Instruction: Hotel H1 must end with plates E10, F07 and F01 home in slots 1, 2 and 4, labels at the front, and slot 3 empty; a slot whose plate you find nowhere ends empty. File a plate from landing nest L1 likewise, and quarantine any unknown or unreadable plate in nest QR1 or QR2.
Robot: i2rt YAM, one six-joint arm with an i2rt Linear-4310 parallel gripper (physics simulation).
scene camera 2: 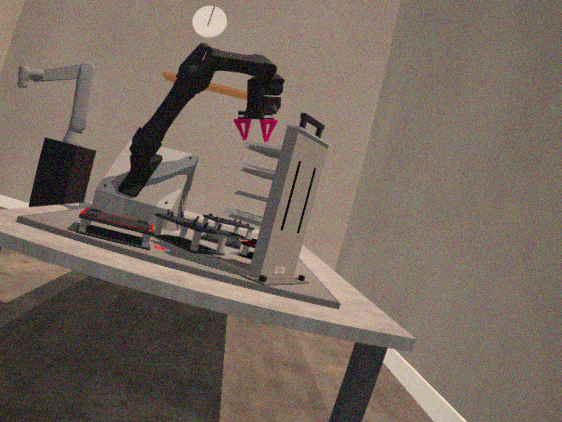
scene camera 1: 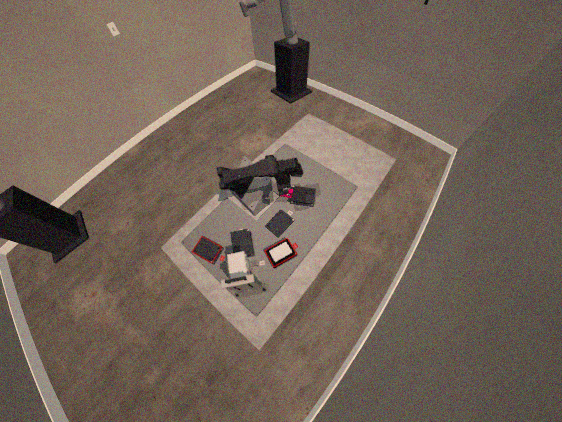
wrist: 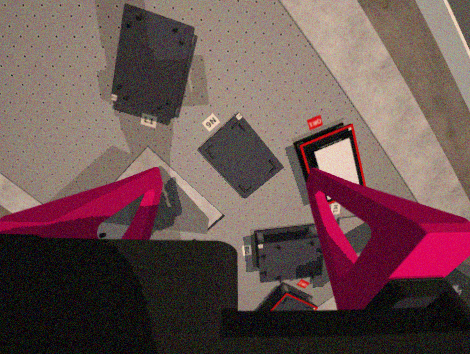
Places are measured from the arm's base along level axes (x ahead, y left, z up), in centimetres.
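Pixels of known places: gripper, fingertip midpoint: [scene camera 2: 255, 141] [scene camera 1: 288, 190] [wrist: 234, 175]; arm's base, link origin: [scene camera 2: 140, 174] [scene camera 1: 245, 184].
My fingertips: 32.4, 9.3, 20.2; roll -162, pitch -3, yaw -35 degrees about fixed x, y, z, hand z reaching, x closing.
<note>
For each thing: its middle in the pictures, then the offset to it from my fingertips, as dx, dy, dz. "spot": a spot on its surface instead.
- hotel, body centre: [scene camera 2: 278, 194] [wrist: 421, 287] [scene camera 1: 242, 276] +15.3, -46.1, -16.0
- Landing nest L1, body centre: [wrist: 154, 66] [scene camera 2: 227, 226] [scene camera 1: 303, 195] -4.5, +17.7, -31.2
- white-topped plate, body centre: [wrist: 336, 169] [scene camera 1: 280, 251] +15.3, -20.5, -29.5
- Nest QR2, body centre: [scene camera 2: 116, 227] [wrist: 283, 313] [scene camera 1: 207, 250] -16.8, -54.5, -31.9
- dark nest labelled N6, body centre: [wrist: 242, 158] [scene camera 2: 222, 238] [scene camera 1: 279, 223] -0.7, -7.4, -33.3
- Nest RG, body centre: [scene camera 2: 190, 231] [wrist: 288, 255] [scene camera 1: 242, 243] -4.7, -34.9, -30.4
- tall hotel with its black handle, surface spot: [scene camera 2: 312, 122] spot: +18.7, -48.9, +1.2
My gripper [scene camera 1: 288, 194] [scene camera 2: 255, 140] [wrist: 234, 175] is open and empty, high above the nests, near hotel H1 in scene camera 2. The hotel [scene camera 1: 237, 280] [scene camera 2: 291, 210] stands upright; its shelves show edge-on in scene camera 2, with no plate distinguishable on them. Landing nest L1 [scene camera 1: 303, 196] [wrist: 155, 62] shows a dark top without a visible plate. Nest QR1 [scene camera 1: 268, 258] [wrist: 301, 157] has a red rim and holds a white-topped plate [scene camera 1: 280, 252] [wrist: 335, 159]; its label is unreadable. Nest QR2 [scene camera 1: 207, 250] [scene camera 2: 117, 220] is red-rimmed with a dark top. Plates E10, F07 and F01 cannot be identified.
A dark nest labelled N6 [scene camera 1: 279, 223] [wrist: 241, 155] lies between L1 and QR1. Nest RG [scene camera 1: 242, 242] [wrist: 290, 257] lies near the hotel, partly behind my right finger in the wrist view. The tall hotel with its black handle [scene camera 2: 312, 122] rises at the board's end.
</note>
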